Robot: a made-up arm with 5 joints. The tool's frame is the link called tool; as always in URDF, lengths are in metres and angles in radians.
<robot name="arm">
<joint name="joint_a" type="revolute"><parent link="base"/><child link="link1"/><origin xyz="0.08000 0.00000 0.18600" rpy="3.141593 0.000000 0.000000"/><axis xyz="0 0 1"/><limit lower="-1.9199" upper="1.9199" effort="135" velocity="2.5"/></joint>
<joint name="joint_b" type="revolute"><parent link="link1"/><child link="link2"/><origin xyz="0.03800 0.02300 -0.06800" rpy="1.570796 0.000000 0.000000"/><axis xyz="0 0 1"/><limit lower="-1.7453" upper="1.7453" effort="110" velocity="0.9"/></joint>
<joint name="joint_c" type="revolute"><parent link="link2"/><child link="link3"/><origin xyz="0.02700 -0.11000 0.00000" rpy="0.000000 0.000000 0.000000"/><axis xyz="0 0 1"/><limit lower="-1.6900" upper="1.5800" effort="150" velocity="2.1"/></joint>
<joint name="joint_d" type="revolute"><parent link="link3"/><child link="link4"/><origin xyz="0.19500 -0.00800 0.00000" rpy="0.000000 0.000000 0.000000"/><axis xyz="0 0 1"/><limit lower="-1.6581" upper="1.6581" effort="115" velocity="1.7"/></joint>
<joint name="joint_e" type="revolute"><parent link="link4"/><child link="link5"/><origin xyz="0.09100 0.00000 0.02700" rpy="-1.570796 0.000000 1.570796"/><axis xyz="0 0 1"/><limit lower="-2.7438" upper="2.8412" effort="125" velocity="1.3"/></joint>
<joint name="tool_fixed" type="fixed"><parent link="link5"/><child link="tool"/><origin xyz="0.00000 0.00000 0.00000" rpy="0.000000 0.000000 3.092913"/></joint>
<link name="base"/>
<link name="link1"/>
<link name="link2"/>
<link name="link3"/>
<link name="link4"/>
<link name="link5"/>
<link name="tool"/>
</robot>
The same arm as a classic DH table. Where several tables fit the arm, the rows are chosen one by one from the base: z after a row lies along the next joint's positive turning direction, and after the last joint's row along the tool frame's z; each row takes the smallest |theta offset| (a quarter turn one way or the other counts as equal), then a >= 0, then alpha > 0; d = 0 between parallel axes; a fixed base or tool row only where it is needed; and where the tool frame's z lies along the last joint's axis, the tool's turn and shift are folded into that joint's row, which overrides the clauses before.
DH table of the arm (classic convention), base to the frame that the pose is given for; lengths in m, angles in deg. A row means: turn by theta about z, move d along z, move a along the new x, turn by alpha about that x. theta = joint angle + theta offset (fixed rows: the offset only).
base (fixed): a 0.08  alpha 180  d 0  theta_offset 0
joint_a: a 0.038  alpha 90  d -0.254  theta_offset 0
joint_b: a 0.1133  alpha 0  d 0  theta_offset -76.21
joint_c: a 0.1952  alpha 0  d 0  theta_offset 73.86
joint_d: a 0  alpha 90  d 0.004  theta_offset -87.65
joint_e: a 0  alpha 0  d -0.091  theta_offset -2.79
Joint limits (deg, base to tool): -110..110 -100..100 -96.83..90.53 -95..95 -157.21..162.79

